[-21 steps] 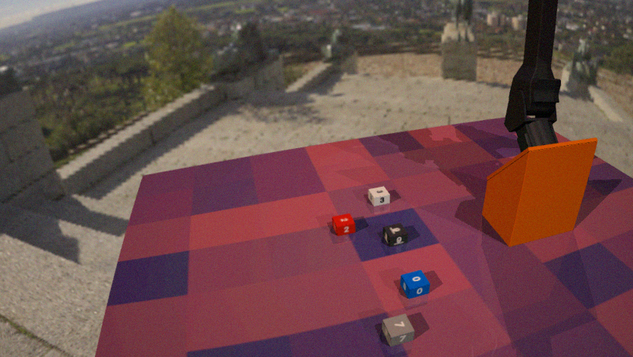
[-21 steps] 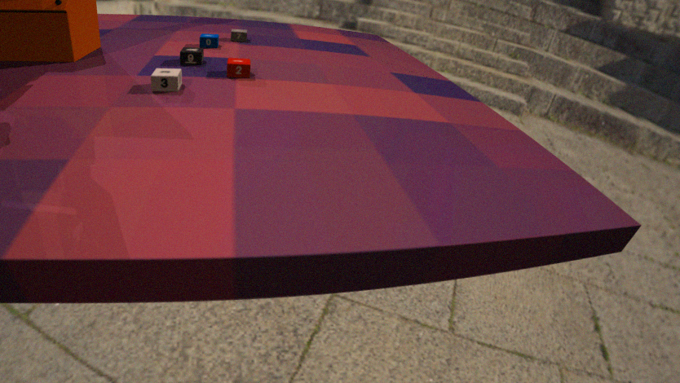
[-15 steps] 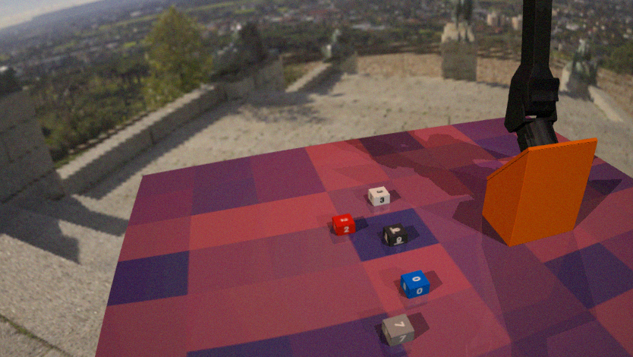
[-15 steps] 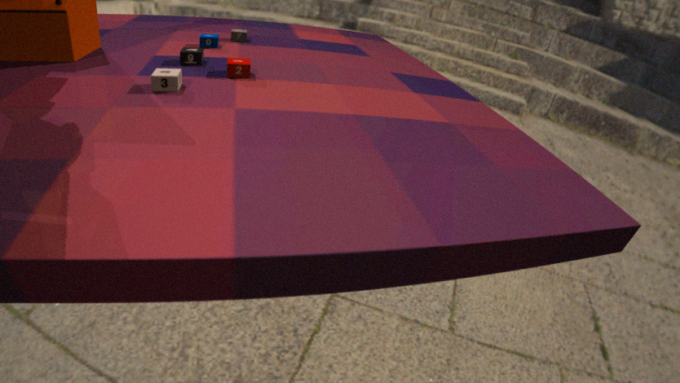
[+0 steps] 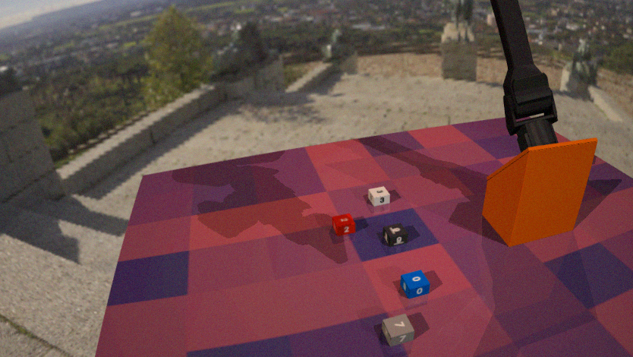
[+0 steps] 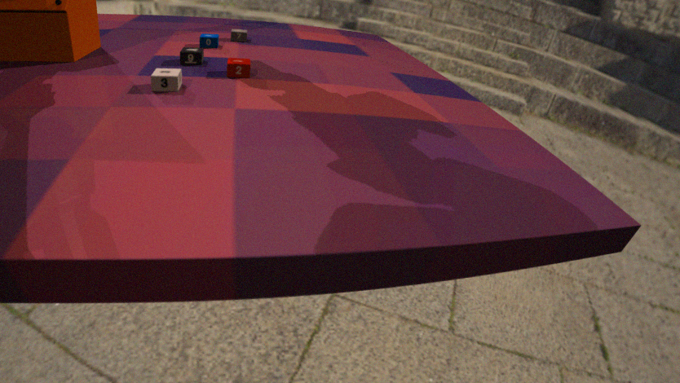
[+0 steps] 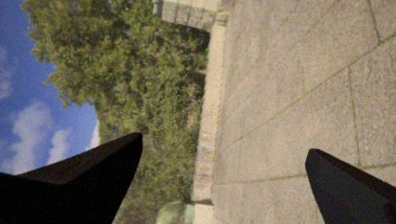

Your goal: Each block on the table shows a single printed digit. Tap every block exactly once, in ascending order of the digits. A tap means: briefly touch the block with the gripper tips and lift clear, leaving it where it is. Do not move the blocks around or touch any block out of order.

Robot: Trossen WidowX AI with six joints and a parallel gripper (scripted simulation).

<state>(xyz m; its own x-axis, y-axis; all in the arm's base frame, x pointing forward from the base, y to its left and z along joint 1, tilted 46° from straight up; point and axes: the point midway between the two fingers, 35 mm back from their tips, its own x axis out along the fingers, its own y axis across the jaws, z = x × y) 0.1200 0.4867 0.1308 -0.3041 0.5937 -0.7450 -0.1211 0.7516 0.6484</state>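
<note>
The blue 0 block lies 55 cm below my gripper tip, 19 cm to the right of it and 19 cm ahead of it. Also, from my gripper tip: red 2 block (55 cm below, 36 cm to the right, 25 cm ahead); white 3 block (55 cm below, 43 cm to the right, 16 cm ahead); grey 7 block (55 cm below, 24 cm ahead, 11 cm to the right).
</note>
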